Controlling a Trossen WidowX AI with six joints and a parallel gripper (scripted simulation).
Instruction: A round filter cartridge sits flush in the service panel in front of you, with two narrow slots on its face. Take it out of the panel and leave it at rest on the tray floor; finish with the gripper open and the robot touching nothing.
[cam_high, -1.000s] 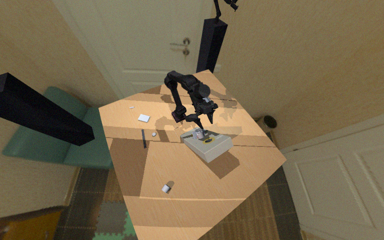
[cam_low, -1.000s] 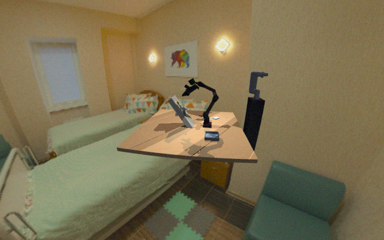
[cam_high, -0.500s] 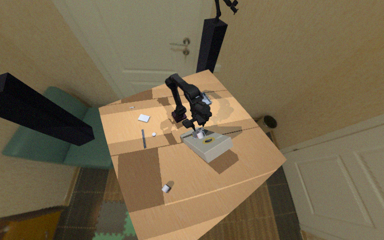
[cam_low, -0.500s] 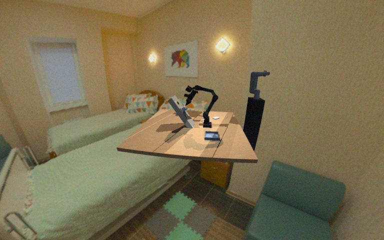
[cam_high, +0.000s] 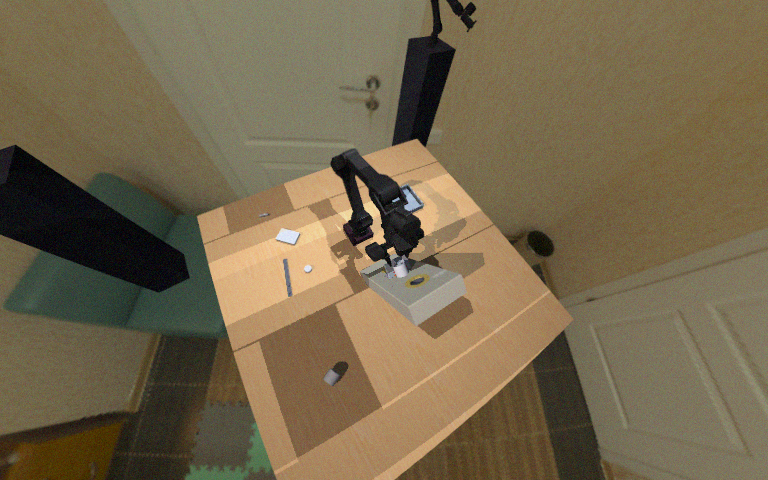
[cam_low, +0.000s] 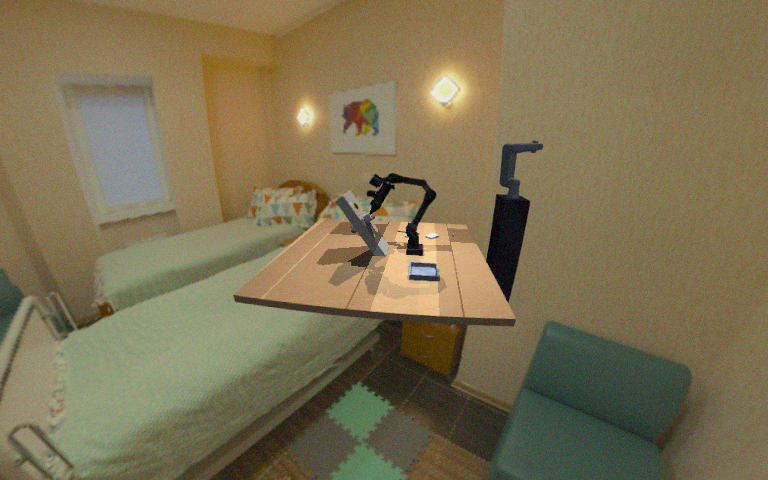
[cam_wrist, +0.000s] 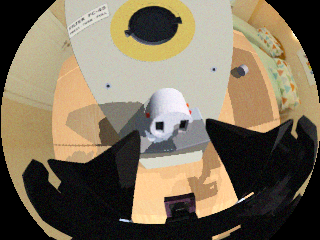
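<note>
Now: the round filter cartridge 2 cm ahead of my gripper tip and 3 cm below it. The rest, counted from my gripper tip: white card: 42 cm behind, 28 cm to the right, 24 cm below; dark blue tray: 32 cm behind, 30 cm to the left, 24 cm below.
</note>
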